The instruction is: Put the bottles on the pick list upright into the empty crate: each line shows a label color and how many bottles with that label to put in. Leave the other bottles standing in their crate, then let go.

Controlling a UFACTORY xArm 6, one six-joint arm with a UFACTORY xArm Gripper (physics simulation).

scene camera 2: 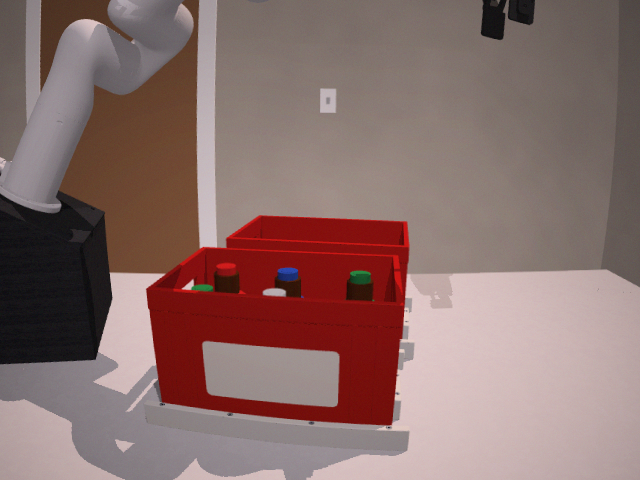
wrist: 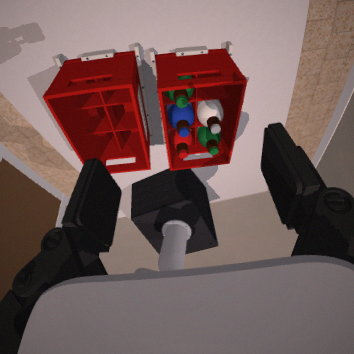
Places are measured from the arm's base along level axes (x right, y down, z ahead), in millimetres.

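Pixels of known places: gripper, between the fingertips: (scene camera 2: 505,30) (wrist: 182,160); arm's base, origin of its link: (scene camera 2: 27,197) (wrist: 176,230).
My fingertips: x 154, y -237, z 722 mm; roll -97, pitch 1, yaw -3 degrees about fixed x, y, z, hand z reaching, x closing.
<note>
For each thing: its top centre in the pictures, then the offset to it from my fingertips. Level surfaces: height alone.
- filled red crate, centre of its top: (scene camera 2: 284,271) (wrist: 200,133) dx +26, dy +306, dz -276 mm
- red bottle, centre of its top: (scene camera 2: 226,265) (wrist: 183,155) dx -36, dy +318, dz -355 mm
- blue bottle, centre of its top: (scene camera 2: 287,270) (wrist: 183,133) dx -16, dy +318, dz -273 mm
- second green bottle, centre of its top: (scene camera 2: 201,287) (wrist: 213,151) dx +53, dy +318, dz -371 mm
- white bottle, centre of its top: (scene camera 2: 274,291) (wrist: 215,129) dx +65, dy +318, dz -287 mm
- empty red crate, centre of its top: (scene camera 2: 324,228) (wrist: 105,139) dx -205, dy +306, dz -216 mm
- light table, height of its surface: dy +481 mm
The filled red crate (scene camera 2: 369,361) (wrist: 200,64) holds upright bottles with dark necks. Beside the empty crate stand a red bottle (scene camera 2: 226,269) (wrist: 183,151), a blue bottle (scene camera 2: 287,274) (wrist: 180,115) and a green bottle (scene camera 2: 360,277) (wrist: 181,101). In the other row stand a second green bottle (scene camera 2: 202,288) (wrist: 208,137) and a white bottle (scene camera 2: 274,293) (wrist: 210,111). The empty red crate (scene camera 2: 330,232) (wrist: 117,67) stands alongside, its divided compartments bare. My gripper (scene camera 2: 507,26) (wrist: 182,160) is open and empty, high above the table. The pick list does not show in either view.
Pale brackets (scene camera 2: 279,431) (wrist: 192,51) edge the crates on the light table (scene camera 2: 516,387). The black robot base (scene camera 2: 51,294) (wrist: 165,195) stands at the crates' end. Crate walls rise around the bottles.
</note>
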